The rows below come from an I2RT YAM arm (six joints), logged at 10 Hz.
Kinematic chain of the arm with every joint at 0, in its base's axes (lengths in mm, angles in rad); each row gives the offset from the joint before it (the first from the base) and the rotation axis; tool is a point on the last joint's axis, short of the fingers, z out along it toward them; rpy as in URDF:
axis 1: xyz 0 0 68 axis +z
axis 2: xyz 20 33.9 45.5 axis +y
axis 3: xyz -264 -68.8 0 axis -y
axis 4: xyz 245 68.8 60 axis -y
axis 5: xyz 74 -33.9 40.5 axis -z
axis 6: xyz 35.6 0 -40.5 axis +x
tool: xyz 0 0 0 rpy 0 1.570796 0
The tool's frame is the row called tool.
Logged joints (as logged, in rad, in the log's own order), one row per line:
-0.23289, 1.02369, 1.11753, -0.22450, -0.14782, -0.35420
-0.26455, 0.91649, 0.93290, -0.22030, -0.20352, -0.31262
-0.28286, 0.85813, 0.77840, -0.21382, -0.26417, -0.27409
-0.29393, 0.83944, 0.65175, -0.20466, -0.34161, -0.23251
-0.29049, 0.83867, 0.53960, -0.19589, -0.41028, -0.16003
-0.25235, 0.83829, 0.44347, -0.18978, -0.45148, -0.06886
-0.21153, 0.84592, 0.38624, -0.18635, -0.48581, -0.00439
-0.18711, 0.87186, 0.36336, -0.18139, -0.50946, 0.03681
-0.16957, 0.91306, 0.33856, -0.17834, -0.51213, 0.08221
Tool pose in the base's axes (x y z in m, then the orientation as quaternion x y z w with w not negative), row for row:
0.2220, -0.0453, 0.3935, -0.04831, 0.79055, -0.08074, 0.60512
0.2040, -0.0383, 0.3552, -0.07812, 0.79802, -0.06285, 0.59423
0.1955, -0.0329, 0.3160, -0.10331, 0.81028, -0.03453, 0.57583
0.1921, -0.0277, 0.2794, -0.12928, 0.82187, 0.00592, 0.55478
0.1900, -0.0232, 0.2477, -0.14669, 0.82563, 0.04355, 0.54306
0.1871, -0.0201, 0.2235, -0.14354, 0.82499, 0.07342, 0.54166
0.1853, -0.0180, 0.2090, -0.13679, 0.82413, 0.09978, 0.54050
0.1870, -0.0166, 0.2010, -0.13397, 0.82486, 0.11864, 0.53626
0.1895, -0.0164, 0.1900, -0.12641, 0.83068, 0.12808, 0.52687
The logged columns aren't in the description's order. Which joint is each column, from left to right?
Columns, left to right: axis 6, axis 2, axis 3, axis 1, axis 5, axis 4.
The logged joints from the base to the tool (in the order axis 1, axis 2, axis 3, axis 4, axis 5, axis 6), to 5 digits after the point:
-0.22450, 1.02369, 1.11753, -0.35420, -0.14782, -0.23289
-0.22030, 0.91649, 0.93290, -0.31262, -0.20352, -0.26455
-0.21382, 0.85813, 0.77840, -0.27409, -0.26417, -0.28286
-0.20466, 0.83944, 0.65175, -0.23251, -0.34161, -0.29393
-0.19589, 0.83867, 0.53960, -0.16003, -0.41028, -0.29049
-0.18978, 0.83829, 0.44347, -0.06886, -0.45148, -0.25235
-0.18635, 0.84592, 0.38624, -0.00439, -0.48581, -0.21153
-0.18139, 0.87186, 0.36336, 0.03681, -0.50946, -0.18711
-0.17834, 0.91306, 0.33856, 0.08221, -0.51213, -0.16957

